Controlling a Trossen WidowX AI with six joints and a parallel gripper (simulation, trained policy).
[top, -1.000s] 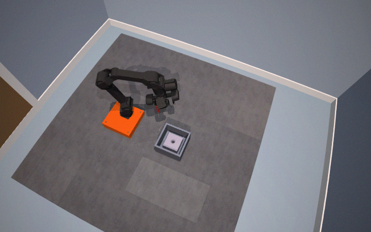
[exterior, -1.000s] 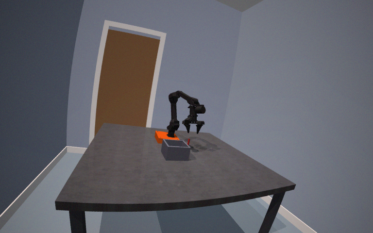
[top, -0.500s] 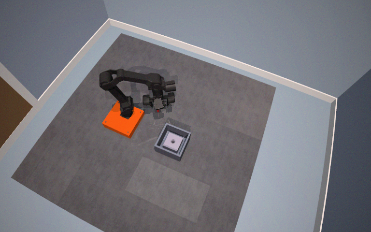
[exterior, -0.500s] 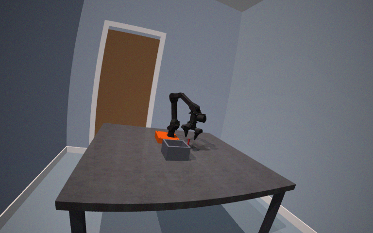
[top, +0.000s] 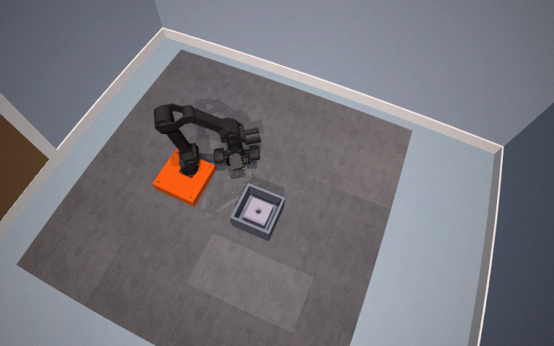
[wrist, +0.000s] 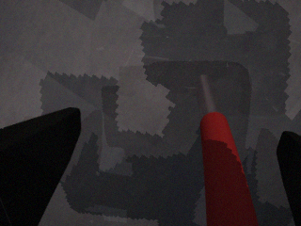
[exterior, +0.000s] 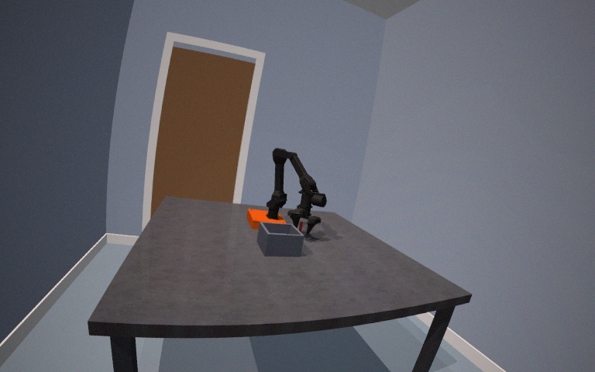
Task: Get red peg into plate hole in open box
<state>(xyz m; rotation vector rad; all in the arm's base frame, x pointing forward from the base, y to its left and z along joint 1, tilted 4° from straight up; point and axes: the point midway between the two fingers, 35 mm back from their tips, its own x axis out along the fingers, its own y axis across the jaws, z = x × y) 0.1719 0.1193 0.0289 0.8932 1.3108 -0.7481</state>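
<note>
Right now the red peg is 2 cm behind my gripper tip and 1 cm above it. Also, from my gripper tip: grey box (17 cm ahead, 17 cm to the right); then pale plate (17 cm ahead, 17 cm to the right, 2 cm above).
</note>
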